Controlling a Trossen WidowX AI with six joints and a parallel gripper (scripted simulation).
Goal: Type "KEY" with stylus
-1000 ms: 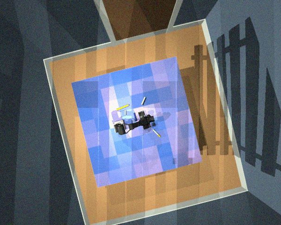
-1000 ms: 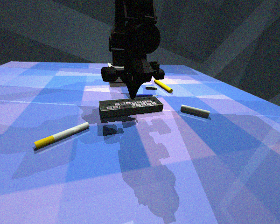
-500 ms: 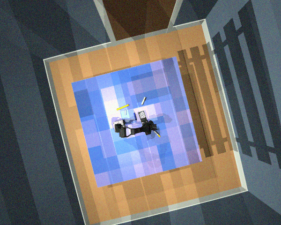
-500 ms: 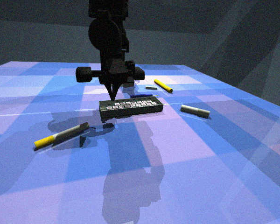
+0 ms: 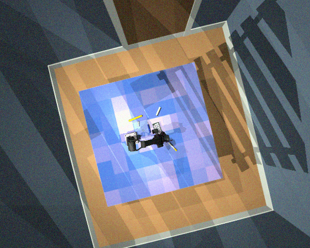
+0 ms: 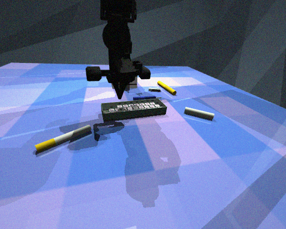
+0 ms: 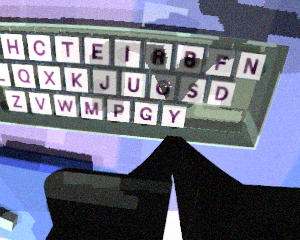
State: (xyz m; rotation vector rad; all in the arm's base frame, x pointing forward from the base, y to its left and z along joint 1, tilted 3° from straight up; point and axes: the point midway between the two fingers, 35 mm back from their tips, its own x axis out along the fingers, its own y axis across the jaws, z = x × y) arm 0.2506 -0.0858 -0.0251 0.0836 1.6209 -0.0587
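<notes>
Right now my gripper tip is 40 mm past the blue stylus, 150 mm to the right of it and 30 mm above it. Also, from my gripper tip: yellow cylinder (130 mm behind, 280 mm to the left, 30 mm below); then yellow-and-white pen (110 mm ahead, 180 mm to the right, 30 mm below); then white cylinder (120 mm ahead, 250 mm to the left, 30 mm below).
</notes>
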